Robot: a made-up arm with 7 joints.
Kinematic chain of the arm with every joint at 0, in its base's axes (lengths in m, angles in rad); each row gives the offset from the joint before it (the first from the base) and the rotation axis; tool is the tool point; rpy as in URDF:
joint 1: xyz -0.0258 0.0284 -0.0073 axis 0 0.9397 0.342
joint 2: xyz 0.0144 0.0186 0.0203 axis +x
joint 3: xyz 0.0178 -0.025 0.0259 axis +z
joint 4: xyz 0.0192 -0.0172 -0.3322 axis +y
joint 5: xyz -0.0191 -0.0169 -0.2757 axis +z
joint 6: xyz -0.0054 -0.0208 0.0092 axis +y
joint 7: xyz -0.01 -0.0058 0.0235 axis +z
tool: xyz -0.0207 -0.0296 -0.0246 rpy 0 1.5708 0
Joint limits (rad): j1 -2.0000..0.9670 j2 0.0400..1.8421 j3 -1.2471..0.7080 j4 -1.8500..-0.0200 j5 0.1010..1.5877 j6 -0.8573..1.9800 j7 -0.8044..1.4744
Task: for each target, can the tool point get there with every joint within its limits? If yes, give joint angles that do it. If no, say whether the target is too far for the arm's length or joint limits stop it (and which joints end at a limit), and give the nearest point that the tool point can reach.
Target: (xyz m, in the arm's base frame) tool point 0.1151 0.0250 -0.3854
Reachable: yes | joints -0.1583 0.7063 -1.0498 -1.6283 0.2755 1.5613 -0.2825
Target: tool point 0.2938 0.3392 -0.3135
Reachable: yes | joints -0.1177 0.7149 0.4176 -0.8069 0.9033 1.0465 0.7632
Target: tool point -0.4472 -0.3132 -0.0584
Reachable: no: joint limits stop it (at a limit: joint 1, joint 2, joint 3) | nearest point -0.3542 -0.2142 -0.3305 | short by 0.304 m
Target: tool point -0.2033 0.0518 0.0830
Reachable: no: joint limits stop it (at a limit: joint 1, joint 2, joint 3, joint 4, joint 5, joint 6) | nearest point -0.2248 0.1839 0.2347 | short by 0.202 m
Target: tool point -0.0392 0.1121 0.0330
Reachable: no: joint limits stop it (at a limit: joint 1, joint 3, joint 4, joint 5, joint 6) | nearest point -0.1185 0.2005 0.2770 | short by 0.271 m
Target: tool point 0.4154 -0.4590 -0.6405
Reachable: no: too far | nearest point 0.2839 -0.2236 -0.4190 | short by 0.349 m
